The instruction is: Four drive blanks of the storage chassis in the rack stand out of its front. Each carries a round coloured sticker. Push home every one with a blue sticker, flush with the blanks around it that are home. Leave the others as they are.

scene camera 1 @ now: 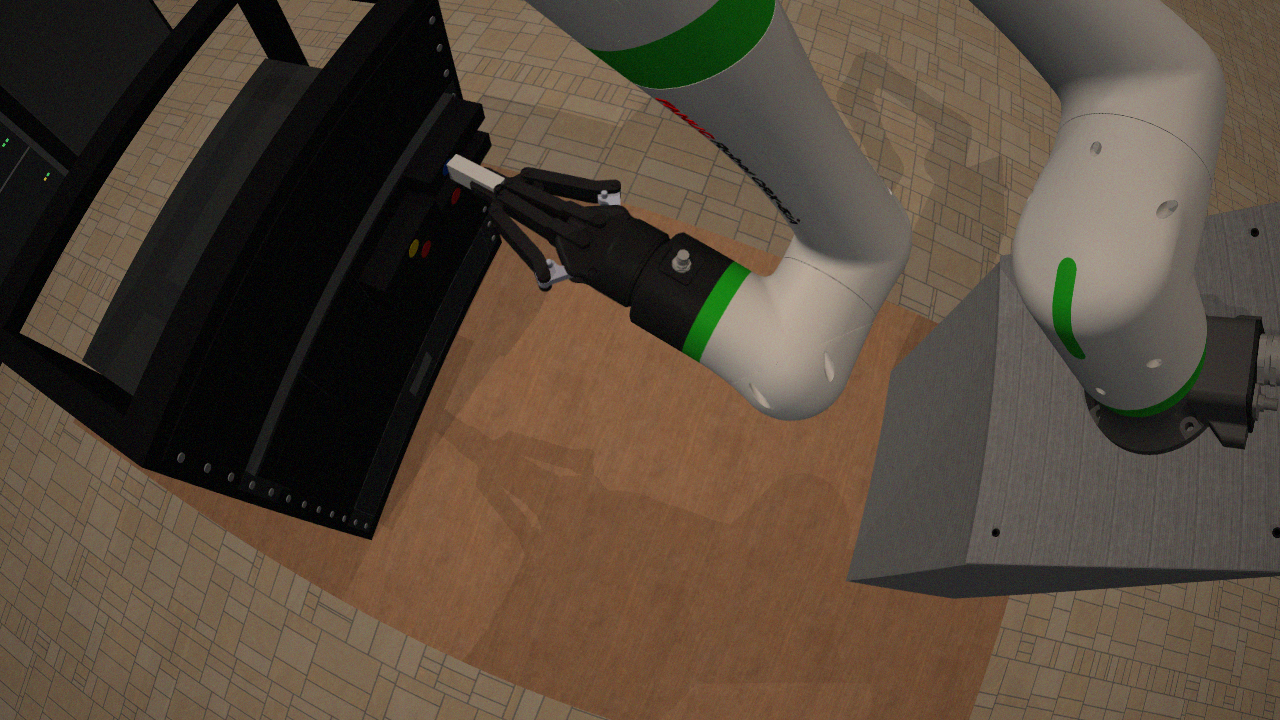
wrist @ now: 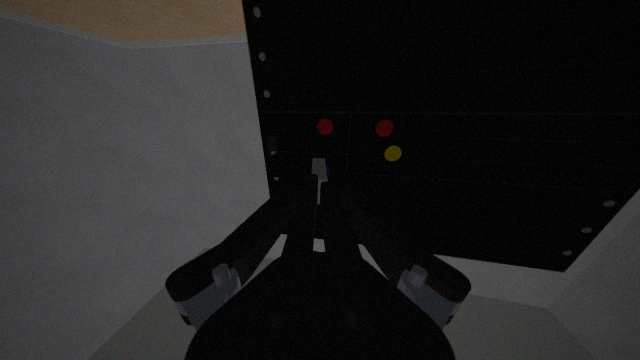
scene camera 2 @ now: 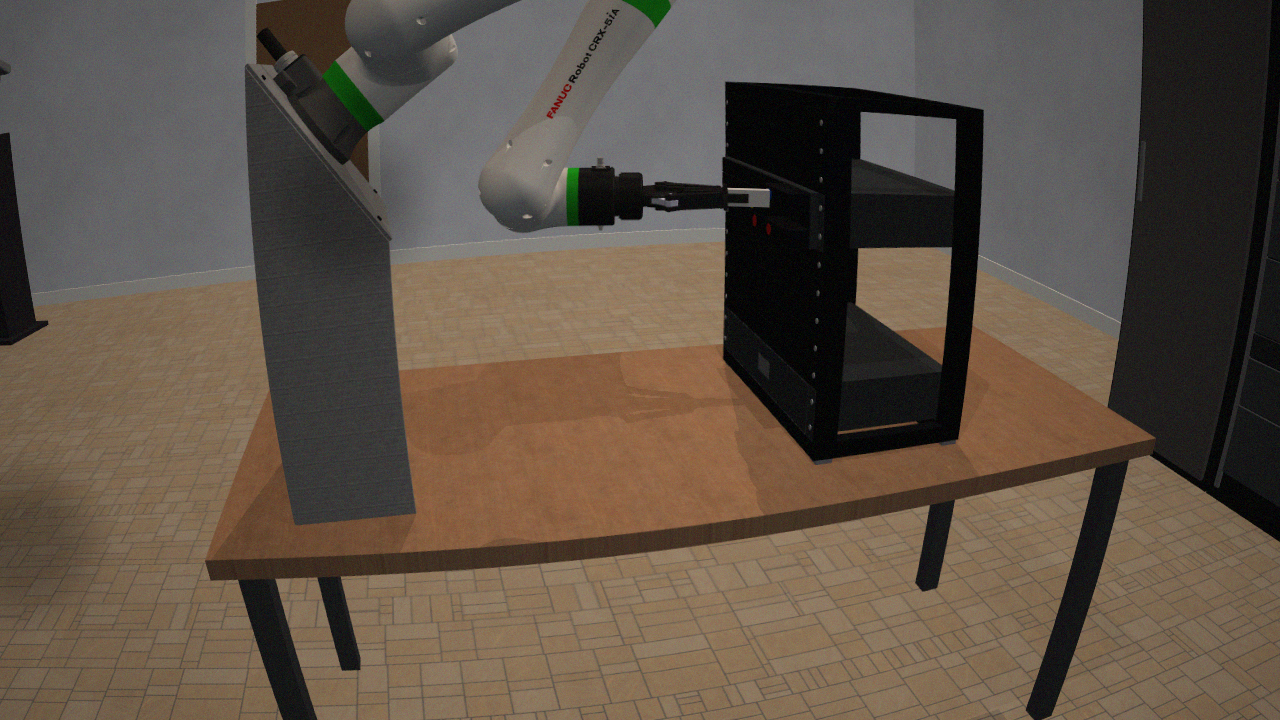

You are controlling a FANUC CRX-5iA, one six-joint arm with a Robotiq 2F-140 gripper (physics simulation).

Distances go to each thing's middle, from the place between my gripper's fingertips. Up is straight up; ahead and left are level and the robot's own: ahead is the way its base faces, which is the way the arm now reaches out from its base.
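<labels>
Black rack (scene camera 1: 275, 339): from my hand, 14 cm ahead, 18 cm to the left, 12 cm below.
</labels>
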